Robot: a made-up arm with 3 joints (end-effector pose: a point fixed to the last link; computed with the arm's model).
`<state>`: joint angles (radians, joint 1 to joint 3).
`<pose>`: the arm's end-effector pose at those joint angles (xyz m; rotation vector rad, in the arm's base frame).
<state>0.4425 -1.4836 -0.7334</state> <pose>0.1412 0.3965 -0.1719 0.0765 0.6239 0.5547</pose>
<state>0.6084 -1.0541 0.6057</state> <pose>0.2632 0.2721 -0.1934 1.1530 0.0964 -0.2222</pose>
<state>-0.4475 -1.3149 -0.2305</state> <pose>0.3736 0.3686 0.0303 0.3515 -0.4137 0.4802</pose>
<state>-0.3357 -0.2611 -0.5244</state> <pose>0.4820 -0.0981 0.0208 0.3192 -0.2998 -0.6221</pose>
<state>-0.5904 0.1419 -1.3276</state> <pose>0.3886 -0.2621 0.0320 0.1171 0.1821 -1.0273</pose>
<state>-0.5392 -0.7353 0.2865</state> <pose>0.4811 0.1340 0.1603 0.8807 -0.9277 0.0722</pose>
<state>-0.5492 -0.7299 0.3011</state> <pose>0.4804 0.1314 0.1656 0.8931 -0.9474 0.0755</pose>
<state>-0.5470 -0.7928 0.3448</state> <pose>0.4724 0.1607 0.1633 0.9237 -0.9408 0.1474</pose>
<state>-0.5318 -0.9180 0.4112</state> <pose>0.4532 0.2172 0.1508 0.9714 -0.8989 0.2774</pose>
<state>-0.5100 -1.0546 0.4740</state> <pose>0.4255 0.2751 0.1315 1.0203 -0.8338 0.4097</pose>
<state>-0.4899 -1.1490 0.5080</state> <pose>0.4025 0.3126 0.1145 1.0488 -0.7752 0.4932</pose>
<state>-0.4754 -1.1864 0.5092</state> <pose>0.3928 0.3269 0.1048 1.0505 -0.7409 0.5194</pose>
